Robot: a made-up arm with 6 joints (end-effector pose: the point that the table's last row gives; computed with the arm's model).
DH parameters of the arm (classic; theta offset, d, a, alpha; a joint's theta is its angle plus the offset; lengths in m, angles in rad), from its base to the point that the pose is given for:
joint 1: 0 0.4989 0 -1.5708
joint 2: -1.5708 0 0.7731 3.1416
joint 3: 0 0 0 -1.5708
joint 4: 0 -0.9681 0 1.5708
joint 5: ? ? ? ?
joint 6: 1.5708 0 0 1.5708
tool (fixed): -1.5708 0 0 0
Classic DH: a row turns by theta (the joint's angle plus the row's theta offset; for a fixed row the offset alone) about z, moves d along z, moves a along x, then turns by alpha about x.
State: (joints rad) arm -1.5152 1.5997 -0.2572 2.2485 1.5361 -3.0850
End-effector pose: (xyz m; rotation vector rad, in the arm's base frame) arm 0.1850 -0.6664 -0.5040 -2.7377 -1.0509 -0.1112
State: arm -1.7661 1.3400 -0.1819 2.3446 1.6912 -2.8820
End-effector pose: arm -0.0264 -0.9818 -0.2830 2.7586 0.8072 0.2411
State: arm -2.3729 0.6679 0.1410 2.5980 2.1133 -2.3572
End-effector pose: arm -0.8495 -1.1021 0.7244 1.7648 0.5074 -0.1653
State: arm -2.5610 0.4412 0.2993 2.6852 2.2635 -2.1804
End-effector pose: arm -0.9736 -0.8917 1.1638 1.4995 0.5986 -0.3968
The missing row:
joint 5: 0 0.2356 0 -1.5708
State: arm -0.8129 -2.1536 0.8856 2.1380 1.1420 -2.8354
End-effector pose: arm -1.0277 1.2700 -0.0253 -1.4009 -1.3750 0.2223
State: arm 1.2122 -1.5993 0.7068 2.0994 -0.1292 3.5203
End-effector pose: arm -0.6634 -1.4313 1.0584 1.8795 -1.8370 1.2363
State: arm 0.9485 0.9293 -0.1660 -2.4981 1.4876 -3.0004
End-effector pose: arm 0.3930 0.8711 0.0361 -1.9700 1.8432 0.3103
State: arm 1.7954 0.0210 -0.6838 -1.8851 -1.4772 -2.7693
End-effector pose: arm -0.2065 0.5770 0.4739 0.1712 -1.6950 2.4679
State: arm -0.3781 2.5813 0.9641 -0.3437 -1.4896 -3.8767
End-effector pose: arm 0.1845 -0.3120 -1.1194 0.2948 0.9112 2.2653
